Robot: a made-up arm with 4 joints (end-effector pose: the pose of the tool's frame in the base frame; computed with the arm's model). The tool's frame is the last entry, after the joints.
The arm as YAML. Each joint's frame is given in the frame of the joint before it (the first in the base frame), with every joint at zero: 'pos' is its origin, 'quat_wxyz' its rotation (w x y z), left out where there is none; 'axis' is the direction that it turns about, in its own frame. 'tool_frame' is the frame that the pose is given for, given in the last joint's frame.
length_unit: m
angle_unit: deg
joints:
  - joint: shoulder
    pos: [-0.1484, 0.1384, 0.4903]
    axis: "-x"
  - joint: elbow
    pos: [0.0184, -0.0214, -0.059]
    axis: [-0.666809, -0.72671, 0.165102]
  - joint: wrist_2
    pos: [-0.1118, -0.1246, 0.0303]
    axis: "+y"
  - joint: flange
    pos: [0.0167, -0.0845, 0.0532]
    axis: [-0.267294, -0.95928, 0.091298]
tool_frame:
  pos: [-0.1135, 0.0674, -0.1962]
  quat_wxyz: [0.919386, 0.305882, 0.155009, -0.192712]
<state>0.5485 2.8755 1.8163 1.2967</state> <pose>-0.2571 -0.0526 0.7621 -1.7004 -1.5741 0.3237</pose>
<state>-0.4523 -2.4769 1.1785 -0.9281</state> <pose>-0.1708 -0.0612 0.2343 0.2293 -1.5204 -1.0490</pose>
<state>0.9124 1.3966 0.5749 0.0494</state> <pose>-0.2706 -0.1356 0.6400 -1.0935 -0.5115 -0.1436</pose>
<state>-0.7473 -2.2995 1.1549 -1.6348</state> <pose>-0.1356 0.1478 0.1770 1.0054 -1.0392 -1.2856</pose>
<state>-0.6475 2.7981 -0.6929 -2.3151</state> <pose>-0.3216 0.0037 0.1199 0.2955 -0.4506 -0.7559</pose>
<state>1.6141 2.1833 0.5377 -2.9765</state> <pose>-0.3617 0.1507 0.3710 -0.1136 -0.5250 -1.9317</pose>
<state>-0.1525 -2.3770 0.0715 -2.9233</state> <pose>-0.1939 -0.0379 0.1520 0.5134 -0.8543 -0.9178</pose>
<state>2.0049 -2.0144 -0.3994 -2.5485</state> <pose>-0.1355 0.2320 0.8886 -1.6837 -1.4971 1.5794</pose>
